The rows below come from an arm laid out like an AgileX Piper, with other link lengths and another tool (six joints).
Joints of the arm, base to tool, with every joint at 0 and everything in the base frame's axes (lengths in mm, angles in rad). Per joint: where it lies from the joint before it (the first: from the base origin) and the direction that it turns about. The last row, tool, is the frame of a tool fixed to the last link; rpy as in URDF.
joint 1: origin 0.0 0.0 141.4 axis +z
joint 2: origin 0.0 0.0 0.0 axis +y
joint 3: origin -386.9 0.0 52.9 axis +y
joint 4: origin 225.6 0.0 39.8 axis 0.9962 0 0.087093
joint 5: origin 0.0 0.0 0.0 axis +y
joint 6: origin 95.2 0.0 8.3 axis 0.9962 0 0.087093
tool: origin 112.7 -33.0 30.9 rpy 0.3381 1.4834 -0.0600
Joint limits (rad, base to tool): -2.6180..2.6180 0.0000..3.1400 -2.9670..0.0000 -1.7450..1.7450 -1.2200..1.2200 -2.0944..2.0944
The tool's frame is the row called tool.
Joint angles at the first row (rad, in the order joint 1, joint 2, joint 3, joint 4, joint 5, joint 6):
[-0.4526 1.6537 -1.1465 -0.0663 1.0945 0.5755]
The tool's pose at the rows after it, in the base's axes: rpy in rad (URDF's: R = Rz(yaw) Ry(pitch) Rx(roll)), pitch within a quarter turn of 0, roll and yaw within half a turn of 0; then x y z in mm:
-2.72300 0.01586 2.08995 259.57 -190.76 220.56
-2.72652 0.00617 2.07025 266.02 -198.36 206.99
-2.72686 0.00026 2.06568 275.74 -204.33 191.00
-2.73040 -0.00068 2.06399 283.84 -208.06 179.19
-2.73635 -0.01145 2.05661 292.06 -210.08 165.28
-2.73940 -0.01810 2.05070 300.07 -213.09 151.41
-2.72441 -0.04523 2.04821 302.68 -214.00 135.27
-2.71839 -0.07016 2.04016 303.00 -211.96 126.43
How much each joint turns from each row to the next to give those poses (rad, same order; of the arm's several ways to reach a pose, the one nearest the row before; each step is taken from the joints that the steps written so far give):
[-0.0424 0.0574 0.0000 0.0370 -0.0035 0.0000]
[-0.0162 0.0408 0.0000 0.0088 -0.0344 0.0000]
[-0.0035 0.0471 0.0000 0.0035 -0.0423 0.0000]
[0.0000 0.0341 -0.0008 0.0039 -0.0344 0.0000]
[0.0000 0.0391 -0.0022 0.0131 -0.0310 0.0000]
[0.0000 0.0396 -0.0042 0.0079 -0.0314 0.0011]
[0.0000 0.0435 -0.0003 0.0030 -0.0124 0.0000]
[0.0000 0.0232 0.0000 0.0116 0.0010 0.0000]

